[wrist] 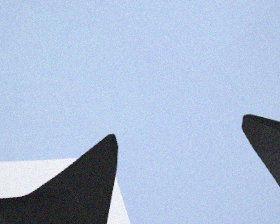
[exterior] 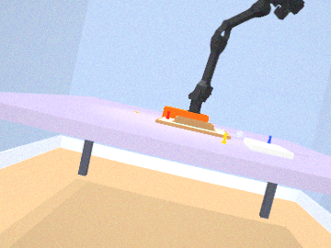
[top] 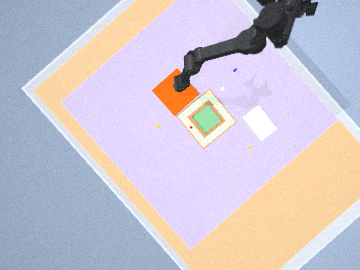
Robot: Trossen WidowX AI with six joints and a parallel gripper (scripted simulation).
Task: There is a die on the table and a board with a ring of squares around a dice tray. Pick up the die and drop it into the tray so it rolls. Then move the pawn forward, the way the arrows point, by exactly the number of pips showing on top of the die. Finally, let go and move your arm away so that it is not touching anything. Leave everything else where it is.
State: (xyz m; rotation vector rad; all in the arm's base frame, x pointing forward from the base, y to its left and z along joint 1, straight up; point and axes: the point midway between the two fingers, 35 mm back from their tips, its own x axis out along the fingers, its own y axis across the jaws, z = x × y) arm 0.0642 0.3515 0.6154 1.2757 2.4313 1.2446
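The white die lies 14 cm ahead of my gripper tip, 16 cm to the right of it and 67 cm below it. Also, from my gripper tip: green dice tray (23 cm ahead, 36 cm to the right, 67 cm below); blue pawn (9 cm ahead, 2 cm to the right, 66 cm below); white pad (46 cm ahead, 10 cm to the right, 67 cm below).
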